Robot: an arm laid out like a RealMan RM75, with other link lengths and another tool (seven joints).
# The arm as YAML. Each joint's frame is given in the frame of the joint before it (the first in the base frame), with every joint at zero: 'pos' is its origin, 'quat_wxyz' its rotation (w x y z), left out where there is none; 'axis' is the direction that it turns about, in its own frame. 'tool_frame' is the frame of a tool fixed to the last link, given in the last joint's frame.
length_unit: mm
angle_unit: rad
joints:
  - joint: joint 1
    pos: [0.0, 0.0, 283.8]
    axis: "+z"
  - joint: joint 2
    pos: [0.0, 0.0, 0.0]
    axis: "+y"
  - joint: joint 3
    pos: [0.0, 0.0, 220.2]
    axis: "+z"
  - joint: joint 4
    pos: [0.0, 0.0, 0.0]
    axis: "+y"
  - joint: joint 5
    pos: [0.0, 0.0, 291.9]
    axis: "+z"
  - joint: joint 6
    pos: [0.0, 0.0, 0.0]
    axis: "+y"
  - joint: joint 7
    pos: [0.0, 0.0, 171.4]
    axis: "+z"
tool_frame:
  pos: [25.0, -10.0, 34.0]
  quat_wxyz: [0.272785, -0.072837, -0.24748, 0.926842]
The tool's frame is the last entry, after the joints.
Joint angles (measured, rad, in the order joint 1, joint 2, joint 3, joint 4, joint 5, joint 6, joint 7), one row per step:
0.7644, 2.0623, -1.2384, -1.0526, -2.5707, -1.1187, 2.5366
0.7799, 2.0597, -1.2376, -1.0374, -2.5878, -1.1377, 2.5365
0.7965, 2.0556, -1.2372, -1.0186, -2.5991, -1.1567, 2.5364
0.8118, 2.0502, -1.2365, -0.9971, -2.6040, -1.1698, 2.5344
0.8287, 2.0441, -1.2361, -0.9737, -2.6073, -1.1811, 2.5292
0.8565, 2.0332, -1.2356, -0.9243, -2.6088, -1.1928, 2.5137
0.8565, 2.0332, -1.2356, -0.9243, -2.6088, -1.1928, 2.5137
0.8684, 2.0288, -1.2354, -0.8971, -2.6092, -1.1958, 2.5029
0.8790, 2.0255, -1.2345, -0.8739, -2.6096, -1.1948, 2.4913
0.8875, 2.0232, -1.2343, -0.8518, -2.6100, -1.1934, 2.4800
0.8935, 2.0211, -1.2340, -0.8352, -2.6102, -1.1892, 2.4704
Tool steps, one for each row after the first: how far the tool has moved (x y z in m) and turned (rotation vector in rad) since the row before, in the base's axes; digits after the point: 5 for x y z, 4 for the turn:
0.00152, -0.00159, -0.00130, -0.0204, -0.0221, -0.0055
0.00142, -0.00178, -0.00175, -0.0223, -0.0181, -0.0074
0.00181, -0.00117, -0.00166, -0.0188, -0.0128, -0.0071
0.00134, -0.00069, -0.00159, -0.0191, -0.0132, -0.0036
0.00480, -0.00125, -0.00386, -0.0334, -0.0213, -0.0064
0.00000, 0.00000, 0.00000, 0.0000, 0.0000, 0.0000
0.00380, -0.00108, -0.00260, -0.0174, -0.0106, -0.0035
0.00277, -0.00021, -0.00205, -0.0126, -0.0086, 0.0008
0.00325, -0.00071, -0.00241, -0.0127, -0.0081, -0.0001
0.00254, 0.00007, -0.00143, -0.0069, -0.0061, 0.0018

